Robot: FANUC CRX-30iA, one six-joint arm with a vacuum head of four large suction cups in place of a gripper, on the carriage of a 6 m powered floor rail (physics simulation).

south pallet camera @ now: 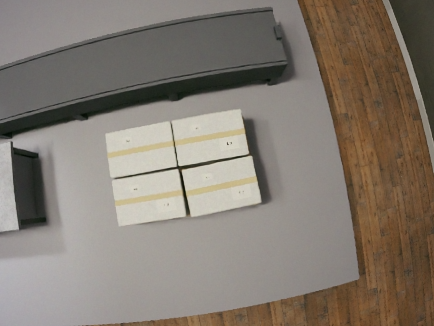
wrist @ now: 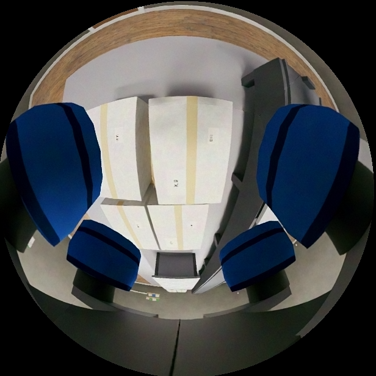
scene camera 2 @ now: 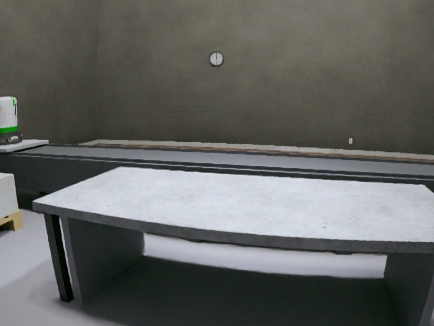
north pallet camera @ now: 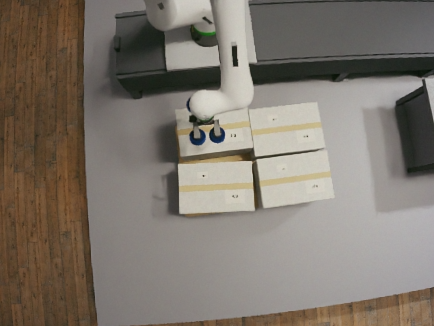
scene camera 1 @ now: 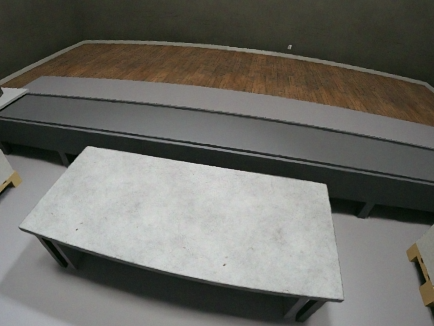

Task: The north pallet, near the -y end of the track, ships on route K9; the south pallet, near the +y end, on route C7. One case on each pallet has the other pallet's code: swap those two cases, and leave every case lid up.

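Observation:
My vacuum head [north pallet camera: 205,122] [wrist: 182,192] is open, with its blue cups bare, above the back-left case [north pallet camera: 215,146] [wrist: 202,160] of the north pallet [north pallet camera: 217,159]. That case reads K9 in the wrist view. A front-left case [north pallet camera: 216,200] [wrist: 122,160], a back-right case [north pallet camera: 287,142] and a front-right case [north pallet camera: 294,192] stand beside it; their codes are too small to read surely. The south pallet bears a back-left case [south pallet camera: 141,162] without a legible code label, a back-right case [south pallet camera: 205,152], a front-left case [south pallet camera: 149,212] and a front-right case [south pallet camera: 221,200]. Tape shows on their tops.
The dark floor rail [scene camera 1: 215,125] [north pallet camera: 340,30] [south pallet camera: 150,55] runs behind both pallets. The arm's white carriage plate [north pallet camera: 192,57] is near its north end. A grey table [scene camera 1: 190,215] [scene camera 2: 225,200] [south pallet camera: 5,190] stands between the pallets, in front of the rail.

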